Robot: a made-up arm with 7 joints.
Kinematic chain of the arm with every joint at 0, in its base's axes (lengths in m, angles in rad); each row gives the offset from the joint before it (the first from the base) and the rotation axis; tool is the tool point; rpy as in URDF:
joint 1: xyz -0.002 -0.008 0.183 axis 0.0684 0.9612 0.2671
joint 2: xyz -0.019 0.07 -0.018 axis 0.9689 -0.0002 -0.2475
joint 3: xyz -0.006 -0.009 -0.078 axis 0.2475 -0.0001 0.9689
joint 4: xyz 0.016 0.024 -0.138 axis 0.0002 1 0
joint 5: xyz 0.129 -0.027 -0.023 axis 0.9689 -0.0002 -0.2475
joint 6: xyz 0.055 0.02 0.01 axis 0.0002 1 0
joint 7: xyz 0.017 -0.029 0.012 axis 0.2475 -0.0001 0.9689
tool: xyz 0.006 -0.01 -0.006 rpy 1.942 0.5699 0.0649
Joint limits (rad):
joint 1: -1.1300..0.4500
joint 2: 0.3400..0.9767
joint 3: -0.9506..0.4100
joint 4: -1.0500..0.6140
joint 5: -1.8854..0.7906
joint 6: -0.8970..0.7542
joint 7: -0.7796..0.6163
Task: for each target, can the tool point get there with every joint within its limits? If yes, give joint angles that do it. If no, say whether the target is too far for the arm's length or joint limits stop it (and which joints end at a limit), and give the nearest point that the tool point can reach.
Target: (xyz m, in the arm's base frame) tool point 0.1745 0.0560 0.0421
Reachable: yes | joints -0.1185 0.6910 -0.4072 -0.5835 -1.5582 0.0949 -0.5882
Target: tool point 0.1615 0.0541 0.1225
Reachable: yes | joints -0.2823 0.6710 0.0592 -0.7762 -0.0555 -0.1326 -0.3983
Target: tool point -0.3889 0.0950 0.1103
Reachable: no: joint limits stop it (at a limit: joint 1, joint 2, joint 3, joint 4, joint 5, joint 6) | nearest point -0.0787 0.0174 0.0462 | short by 0.326 m
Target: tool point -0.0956 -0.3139 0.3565
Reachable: no: joint limits stop it (at a limit: joint 1, joint 2, joint 3, joint 7) | nearest point 0.0944 -0.0965 0.1717 | short by 0.343 m
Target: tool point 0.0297 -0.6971 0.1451
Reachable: no: too far | nearest point 0.1823 -0.1622 0.1179 | short by 0.557 m
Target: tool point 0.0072 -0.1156 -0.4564
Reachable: no: too far | nearest point 0.0072 -0.0328 -0.2216 | short by 0.249 m
